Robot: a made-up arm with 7 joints.
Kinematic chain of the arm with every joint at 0, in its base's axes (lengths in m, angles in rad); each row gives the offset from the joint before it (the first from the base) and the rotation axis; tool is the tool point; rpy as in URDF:
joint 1: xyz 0 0 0.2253 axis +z
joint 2: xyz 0 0 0 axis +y
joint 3: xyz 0 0 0.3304 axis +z
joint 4: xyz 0.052 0 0 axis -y
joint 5: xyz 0.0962 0 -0.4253 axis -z
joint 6: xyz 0 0 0 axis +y
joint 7: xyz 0.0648 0 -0.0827 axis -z
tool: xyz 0 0 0 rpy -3.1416 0 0
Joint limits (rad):
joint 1: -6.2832..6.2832
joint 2: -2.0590..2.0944
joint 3: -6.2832..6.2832
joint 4: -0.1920..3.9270
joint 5: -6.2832..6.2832
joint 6: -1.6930..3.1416
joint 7: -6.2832..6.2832
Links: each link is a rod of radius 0.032 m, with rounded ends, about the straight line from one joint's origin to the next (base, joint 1, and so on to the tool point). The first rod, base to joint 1, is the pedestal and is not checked.
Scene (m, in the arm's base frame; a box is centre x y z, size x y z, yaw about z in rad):
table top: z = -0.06
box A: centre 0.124 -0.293 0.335 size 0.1 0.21 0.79 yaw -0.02
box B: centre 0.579 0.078 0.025 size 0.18 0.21 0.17 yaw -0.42
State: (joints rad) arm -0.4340 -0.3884 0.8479 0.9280 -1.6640 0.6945 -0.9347
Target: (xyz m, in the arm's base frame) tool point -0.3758 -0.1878 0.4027
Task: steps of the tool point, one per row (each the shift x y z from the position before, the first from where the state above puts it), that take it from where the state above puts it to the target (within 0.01 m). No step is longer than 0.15 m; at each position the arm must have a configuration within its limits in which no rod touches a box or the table.
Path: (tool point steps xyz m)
1: 0.0188 -0.1169 0.0676
2: -0.0258 -0.1054 0.0711
3: -0.0631 -0.0776 0.0697
4: -0.0869 -0.0374 0.0628
5: -0.0935 0.0087 0.0503
6: -0.0812 0.0529 0.0323
7: -0.0845 -0.0958 -0.0208
8: -0.0942 -0.0721 -0.0473
9: -0.0951 -0.0420 -0.0689
10: -0.0869 -0.0093 -0.0830
11: -0.0705 0.0219 -0.0886
12: -0.0485 0.0477 -0.0856

